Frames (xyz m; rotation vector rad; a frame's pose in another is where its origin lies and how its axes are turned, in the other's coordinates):
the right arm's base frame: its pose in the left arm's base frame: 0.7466 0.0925 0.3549 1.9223 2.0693 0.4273
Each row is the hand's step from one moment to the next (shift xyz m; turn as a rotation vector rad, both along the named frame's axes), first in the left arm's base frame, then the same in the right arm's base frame.
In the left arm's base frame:
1: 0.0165 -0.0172 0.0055 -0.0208 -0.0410 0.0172
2: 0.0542 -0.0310 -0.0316 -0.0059 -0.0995 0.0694
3: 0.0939 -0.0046 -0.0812 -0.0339 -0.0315 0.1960
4: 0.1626 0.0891 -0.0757 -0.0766 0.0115 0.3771
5: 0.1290 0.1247 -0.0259 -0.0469 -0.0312 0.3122
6: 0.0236 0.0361 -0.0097 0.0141 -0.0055 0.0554
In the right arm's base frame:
1: -0.0184 0.0161 0.0012 -0.0395 -0.0149 -0.0250
2: -0.0346 0.0347 0.0500 -0.0993 0.0156 -0.0682
3: -0.0108 0.0528 0.1119 -0.0302 0.0456 -0.1938
4: 0.0776 0.1242 0.1366 0.0146 0.0823 -0.3758
5: 0.1152 0.1160 0.0783 -0.0297 0.0804 -0.3054
6: 0.0344 0.0201 0.0192 -0.0069 0.0347 -0.0452

